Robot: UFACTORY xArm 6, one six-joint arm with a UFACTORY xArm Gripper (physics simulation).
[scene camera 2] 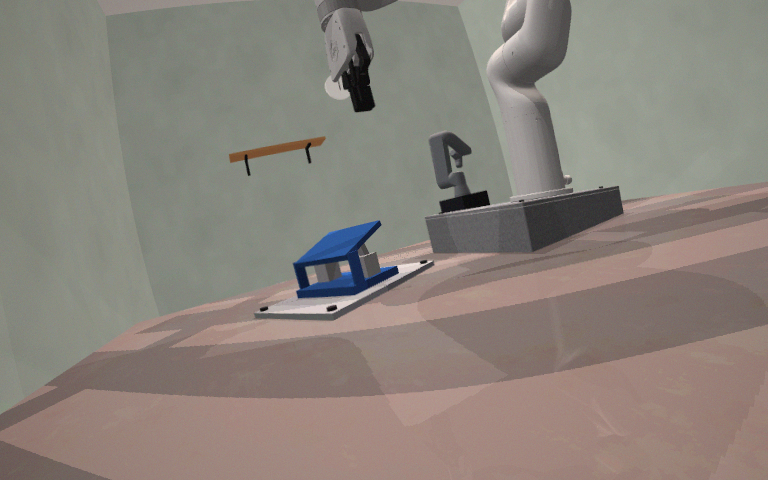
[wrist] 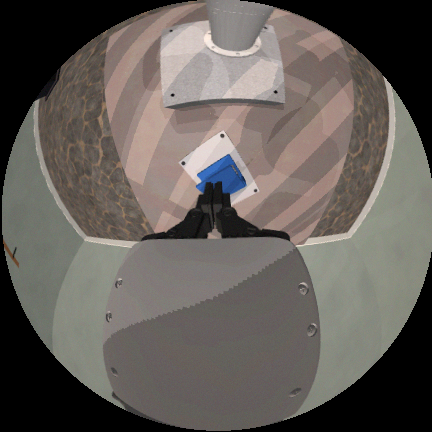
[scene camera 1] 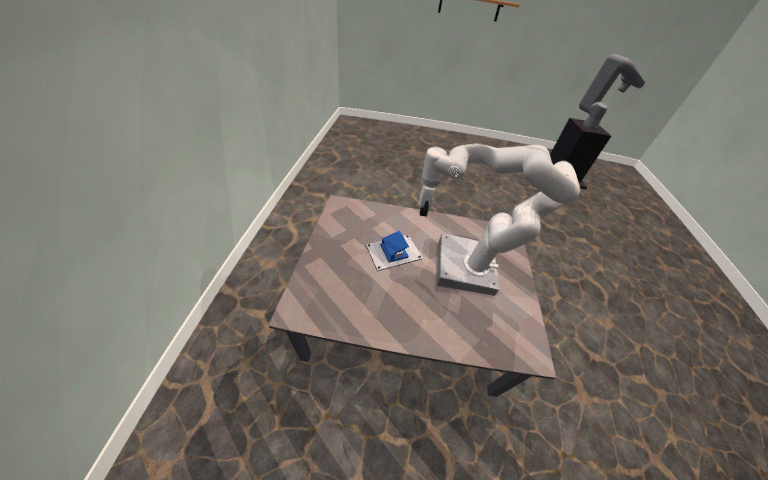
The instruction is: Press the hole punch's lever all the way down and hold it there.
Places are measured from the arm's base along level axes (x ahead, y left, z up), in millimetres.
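Pixels of known places: gripper, between the fingertips: [scene camera 2: 365, 109] [wrist: 214, 193] [scene camera 1: 423, 214]; arm's base, origin of its link: [scene camera 2: 541, 197] [wrist: 232, 40] [scene camera 1: 476, 265].
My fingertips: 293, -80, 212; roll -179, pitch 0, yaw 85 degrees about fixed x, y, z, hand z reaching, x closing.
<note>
For each thing: its top centre in the pictures, then the offset to it from my fingertips, as dx, dy, dz. "*": a spot on its surface instead. Level surfaces: height alone.
- blue hole punch, a spot on its surface: [scene camera 2: 339, 243] [scene camera 1: 395, 244] * +100, +7, -201
- white plate, centre of its top: [scene camera 2: 347, 283] [wrist: 221, 176] [scene camera 1: 394, 250] +98, -9, -263
- table, height of its surface: dz -275
The blue hole punch [scene camera 1: 394, 243] [scene camera 2: 339, 243] [wrist: 227, 174] stands on a white plate [scene camera 1: 378, 264] [scene camera 2: 294, 309] [wrist: 199, 156] with black bolts at its corners. In the scene camera 2 view its lever is raised and slopes up toward the robot base side, with grey blocks under it. My gripper [scene camera 1: 423, 212] [scene camera 2: 363, 107] [wrist: 214, 193] is shut and empty. It points down and hangs well above the table, clear of the punch. In the wrist view its fingertips overlap the near edge of the punch, and part of the plate is hidden behind the fingers.
The arm's grey base block [scene camera 1: 464, 280] [scene camera 2: 481, 234] [wrist: 222, 82] stands on the table [scene camera 1: 362, 322] [scene camera 2: 396, 441] [wrist: 145, 165] beside the plate. A second grey arm on a black pedestal [scene camera 1: 580, 148] [scene camera 2: 465, 201] stands behind on the floor. An orange wall shelf [scene camera 1: 501, 3] [scene camera 2: 277, 149] is far off.
</note>
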